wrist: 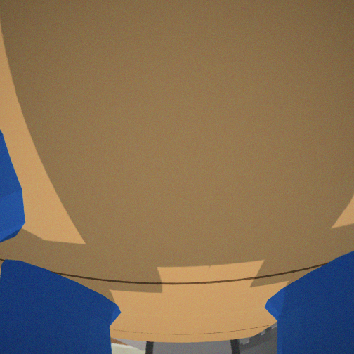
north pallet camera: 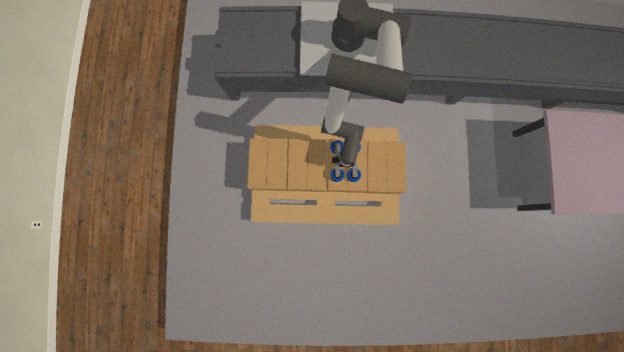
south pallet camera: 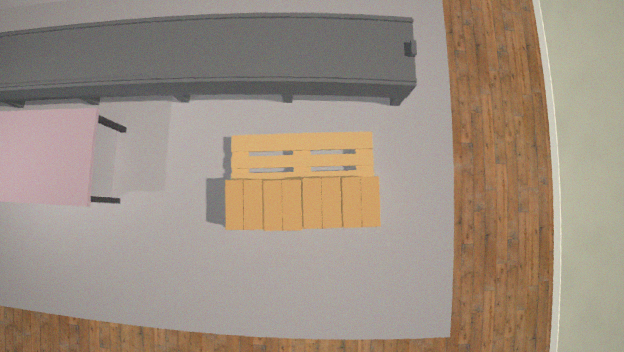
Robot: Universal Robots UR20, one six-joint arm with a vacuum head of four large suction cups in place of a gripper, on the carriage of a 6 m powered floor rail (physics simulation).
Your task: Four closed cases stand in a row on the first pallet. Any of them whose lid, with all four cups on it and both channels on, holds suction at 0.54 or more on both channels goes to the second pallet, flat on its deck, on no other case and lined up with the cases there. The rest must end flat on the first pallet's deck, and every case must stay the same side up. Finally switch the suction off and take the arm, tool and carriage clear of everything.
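Frame: origin at the arm's base, x down, y ahead, z right, level; metres.
Seen in the pictures: arm's base, origin of its link: [north pallet camera: 347,37].
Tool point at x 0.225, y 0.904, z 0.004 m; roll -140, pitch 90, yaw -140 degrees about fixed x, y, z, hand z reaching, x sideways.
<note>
Offsets run from my tool point to a thing's top centre. Level surfaces: height alone.
On the first pallet [north pallet camera: 325,214] in the north pallet view, closed tan cases stand in a row, touching or nearly so: a leftmost case {dy +0.016, dx -0.001, dz +0.588 m} [north pallet camera: 277,170], a second case {dy +0.020, dx -0.001, dz +0.285 m} [north pallet camera: 299,175], a third case {dy +0.024, dx -0.022, dz -0.018 m} [north pallet camera: 363,170] [wrist: 175,150] and a rightmost case {dy +0.030, dx -0.001, dz -0.321 m} [north pallet camera: 386,167]. My vacuum head [north pallet camera: 345,161] [wrist: 192,305] is over the third case, with its blue cups at or very close to the lid. Whether they hold suction does not show. The second pallet [south pallet camera: 300,141] carries a row of several tan cases [south pallet camera: 282,205] along its near side; its slatted far side is bare.
The floor rail [north pallet camera: 500,52] [south pallet camera: 250,50] runs behind both pallets, with the white carriage [north pallet camera: 312,57] near its left end in the north pallet view. A pink table {dx -0.185 m} [north pallet camera: 590,160] [south pallet camera: 45,155] with dark legs stands between the pallets.
</note>
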